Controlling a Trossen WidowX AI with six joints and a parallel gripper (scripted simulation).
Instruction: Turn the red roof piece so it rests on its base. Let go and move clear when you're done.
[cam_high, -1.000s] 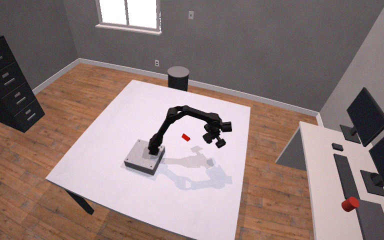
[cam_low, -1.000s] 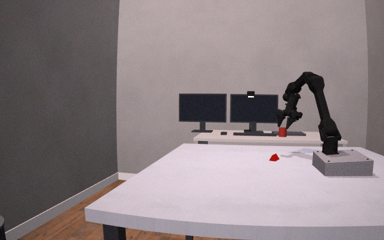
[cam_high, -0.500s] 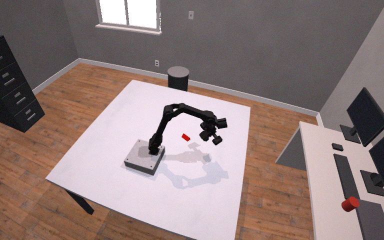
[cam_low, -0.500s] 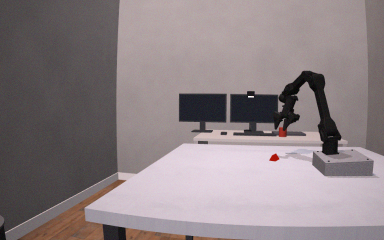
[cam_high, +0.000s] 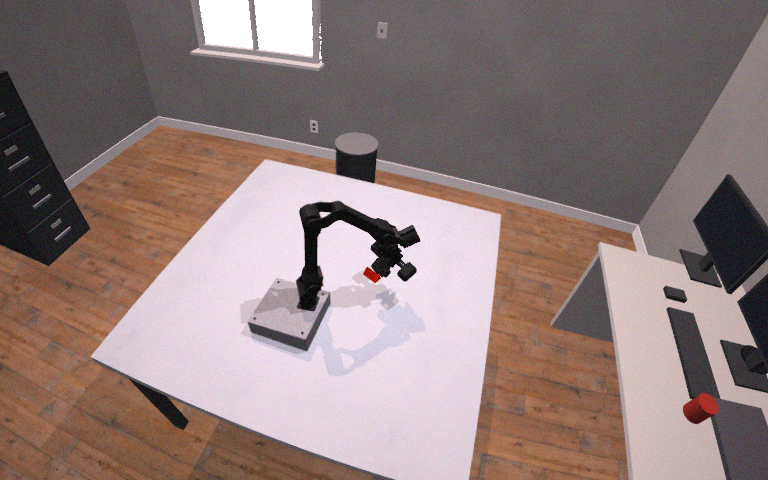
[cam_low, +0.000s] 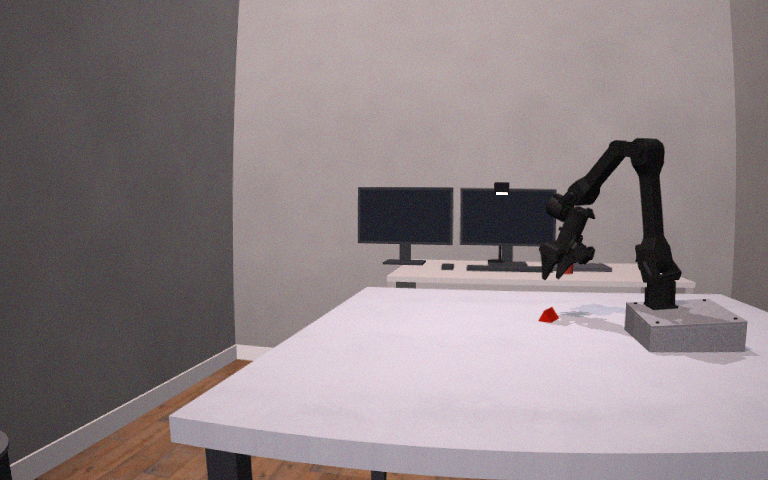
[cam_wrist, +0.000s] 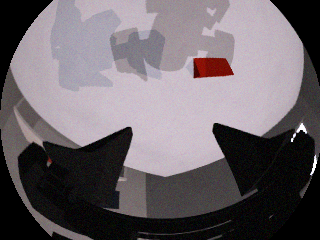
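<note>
The red roof piece is 3 cm ahead of my hand, 8 cm to the left of it and 12 cm below it.
</note>
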